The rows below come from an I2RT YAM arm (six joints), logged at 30 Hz.
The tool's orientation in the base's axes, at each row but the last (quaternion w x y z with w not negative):
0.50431 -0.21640 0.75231 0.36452
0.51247 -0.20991 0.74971 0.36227
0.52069 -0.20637 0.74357 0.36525
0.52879 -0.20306 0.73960 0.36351
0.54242 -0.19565 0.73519 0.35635
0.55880 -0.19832 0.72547 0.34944
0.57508 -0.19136 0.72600 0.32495
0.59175 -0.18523 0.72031 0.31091
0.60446 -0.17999 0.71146 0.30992
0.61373 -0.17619 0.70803 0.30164
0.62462 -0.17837 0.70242 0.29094
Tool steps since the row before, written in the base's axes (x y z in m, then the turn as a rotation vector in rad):
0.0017 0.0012 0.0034 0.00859 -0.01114 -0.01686
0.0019 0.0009 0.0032 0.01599 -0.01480 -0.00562
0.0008 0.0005 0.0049 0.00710 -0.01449 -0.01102
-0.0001 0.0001 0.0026 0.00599 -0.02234 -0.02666
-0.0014 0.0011 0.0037 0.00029 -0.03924 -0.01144
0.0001 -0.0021 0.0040 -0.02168 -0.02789 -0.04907
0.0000 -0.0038 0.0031 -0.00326 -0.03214 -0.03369
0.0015 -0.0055 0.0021 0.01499 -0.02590 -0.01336
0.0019 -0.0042 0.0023 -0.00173 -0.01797 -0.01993
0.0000 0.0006 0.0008 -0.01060 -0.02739 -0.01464
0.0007 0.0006 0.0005 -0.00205 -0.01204 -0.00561
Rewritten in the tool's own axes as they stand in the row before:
-0.0037 0.0007 0.0012 0.01157 -0.01866 0.00043
-0.0036 0.0003 0.0012 -0.00185 -0.02242 -0.00018
-0.0048 0.0014 -0.0001 0.00648 -0.01789 -0.00445
-0.0024 0.0010 -0.0004 0.02076 -0.02731 -0.00830
-0.0029 0.0028 -0.0007 0.00674 -0.03003 -0.02690
-0.0040 -0.0003 -0.0020 0.05015 -0.01818 -0.02845
-0.0033 -0.0019 -0.0030 0.03010 -0.02936 -0.02026
-0.0029 -0.0045 -0.0028 0.00685 -0.03169 -0.00481
-0.0031 -0.0038 -0.0015 0.01759 -0.01671 -0.01159
-0.0007 0.0006 0.0003 0.01293 -0.01722 -0.02476
-0.0005 0.0001 0.0009 0.00447 -0.00902 -0.00891

